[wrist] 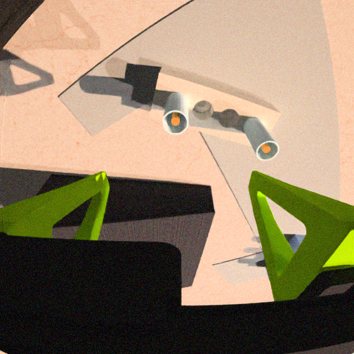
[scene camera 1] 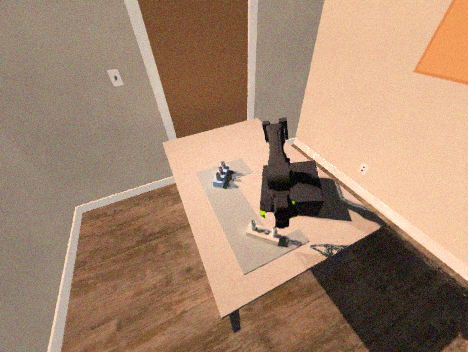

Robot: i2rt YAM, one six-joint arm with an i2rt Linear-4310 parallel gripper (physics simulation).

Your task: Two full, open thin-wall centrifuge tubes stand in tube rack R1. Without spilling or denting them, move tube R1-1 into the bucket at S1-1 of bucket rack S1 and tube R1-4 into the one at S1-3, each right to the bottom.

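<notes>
Tube rack R1 (scene camera 1: 264,234) (wrist: 232,96) is a pale bar with a dark block at one end. Two open, pale blue-grey tubes stand in it: one near the dark block (scene camera 1: 275,232) (wrist: 175,112), the other (scene camera 1: 253,225) (wrist: 261,139) at the far end. Both show orange inside in the wrist view. Two round sockets between them hold no tube. Which tube is R1-1 cannot be told. Bucket rack S1 (scene camera 1: 218,183) is blue with dark upright buckets; part of it shows behind the right finger in the wrist view. My gripper (scene camera 1: 278,208) (wrist: 178,178) is wide open and empty, above and beside R1, touching neither tube.
Both racks stand on a grey mat (scene camera 1: 227,212) (wrist: 280,45) on the pale table (scene camera 1: 197,225) (wrist: 150,155). S1 is at the mat's other end from R1. The dark robot base (scene camera 1: 309,195) (wrist: 197,200) stands beside the mat, and the arm's shadow falls near R1.
</notes>
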